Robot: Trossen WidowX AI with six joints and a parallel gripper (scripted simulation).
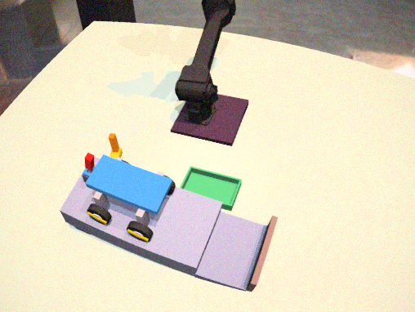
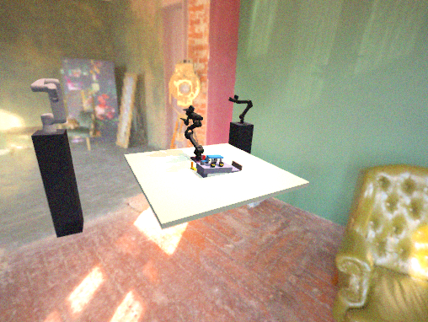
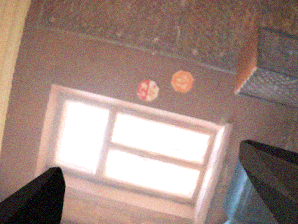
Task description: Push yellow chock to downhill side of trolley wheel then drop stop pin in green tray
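Now: gripper tip 46 cm above the yellow chock, 19 cm short of it and 5 cm to the right of it. From my gripper tip the other things lie so: ramp 43 cm below, 32 cm ahead, 20 cm to the left; then red-headed stop pin 35 cm below, 31 cm ahead, 10 cm to the left; then trolley 37 cm below, 32 cm ahead, 20 cm to the left.
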